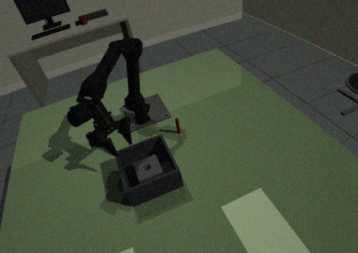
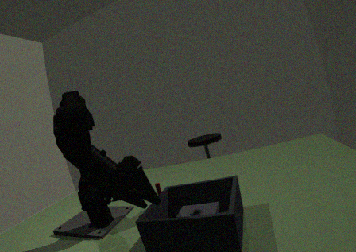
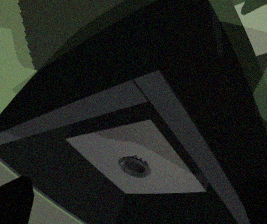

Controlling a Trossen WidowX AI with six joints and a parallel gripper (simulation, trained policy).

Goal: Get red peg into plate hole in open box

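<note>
My gripper tip is 250 mm to the right of the red peg, 70 mm past it and 70 mm above it. Also, from my gripper tip: grey plate (70 mm below, 70 mm ahead, 50 mm to the left); then dark box (90 mm below, 70 mm ahead, 50 mm to the left).
</note>
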